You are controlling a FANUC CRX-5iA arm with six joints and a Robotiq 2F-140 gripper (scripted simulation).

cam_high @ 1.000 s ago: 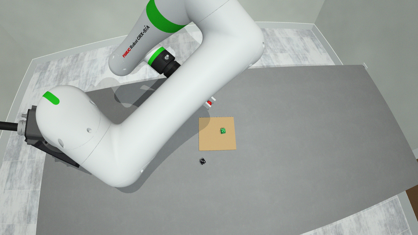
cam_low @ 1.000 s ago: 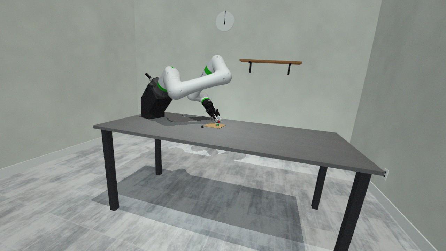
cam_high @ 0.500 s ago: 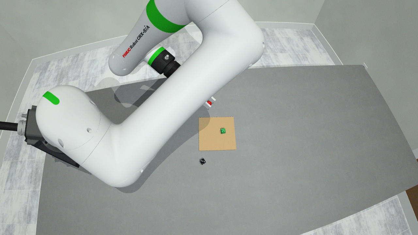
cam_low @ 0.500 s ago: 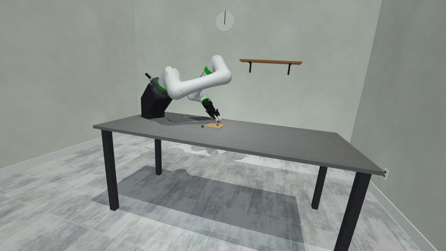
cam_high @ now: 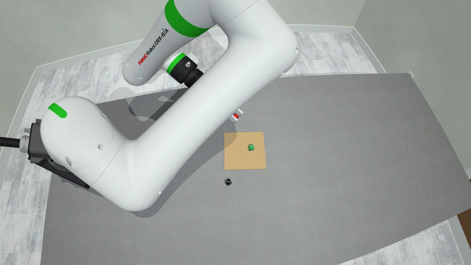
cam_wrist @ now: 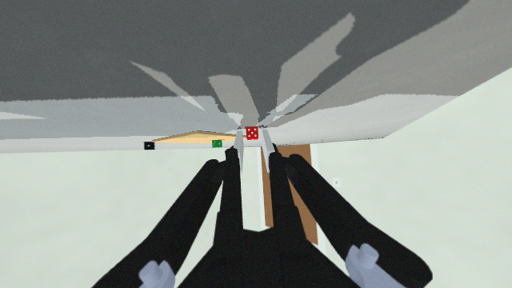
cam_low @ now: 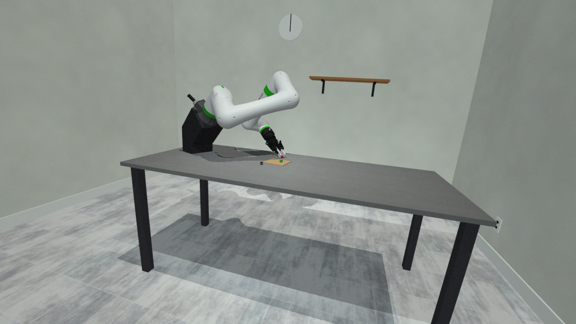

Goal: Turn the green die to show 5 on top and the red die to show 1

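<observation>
Now: the red die 2 cm below my hand, 1 cm to the right of it and 1 cm ahead of it. The rest, counted from my hand: green die (15 cm to the right, 3 cm ahead, 2 cm below); then tan mat (15 cm to the right, 3 cm below); then black die (24 cm to the right, 8 cm behind, 2 cm below).
</observation>
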